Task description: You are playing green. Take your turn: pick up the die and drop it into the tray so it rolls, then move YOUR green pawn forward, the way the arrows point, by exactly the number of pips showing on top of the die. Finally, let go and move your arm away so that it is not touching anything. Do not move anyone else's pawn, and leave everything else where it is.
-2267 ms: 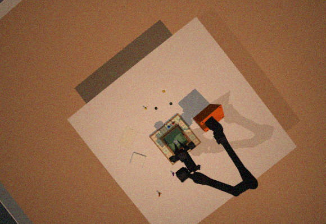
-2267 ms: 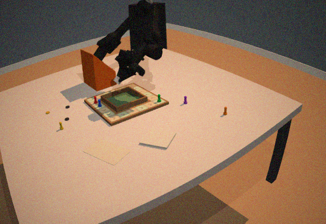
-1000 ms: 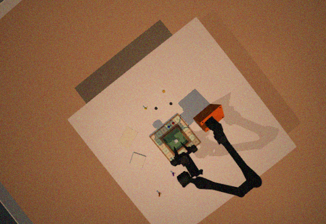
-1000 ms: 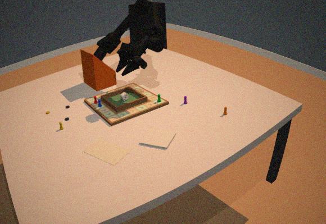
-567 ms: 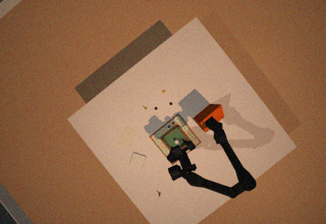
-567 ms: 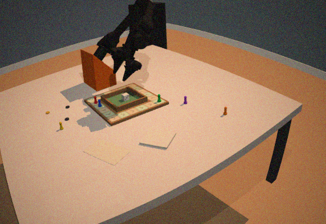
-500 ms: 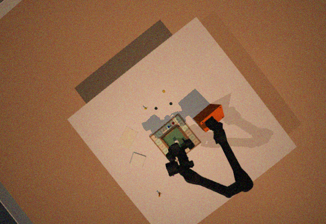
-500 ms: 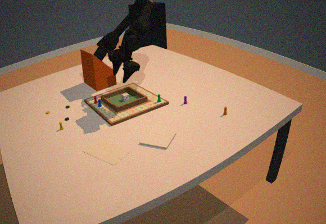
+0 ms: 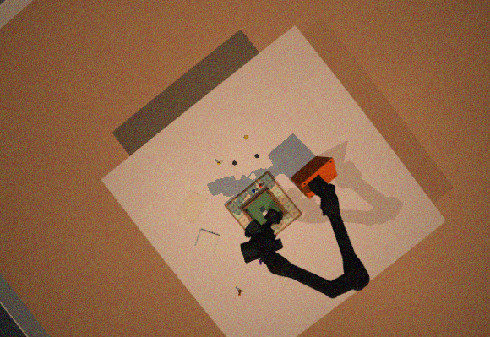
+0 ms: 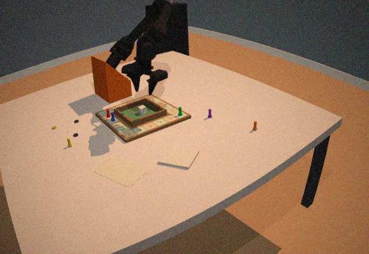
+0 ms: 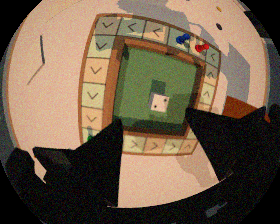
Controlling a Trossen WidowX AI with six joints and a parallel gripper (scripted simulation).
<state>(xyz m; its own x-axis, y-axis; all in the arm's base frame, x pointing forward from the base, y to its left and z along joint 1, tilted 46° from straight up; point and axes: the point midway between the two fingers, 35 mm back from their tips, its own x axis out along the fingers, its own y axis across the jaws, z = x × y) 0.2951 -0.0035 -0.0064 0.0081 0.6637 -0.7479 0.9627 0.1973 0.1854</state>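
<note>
My gripper tip is now 10 cm short of the green pawn, 10 cm to the right of it and 8 cm above it. From my gripper tip the other things lie so: white die (2 cm behind, 8 cm below); then blue pawn (5 cm behind, 12 cm to the right, 8 cm below); then red pawn (10 cm behind, 12 cm to the right, 8 cm below).
</note>
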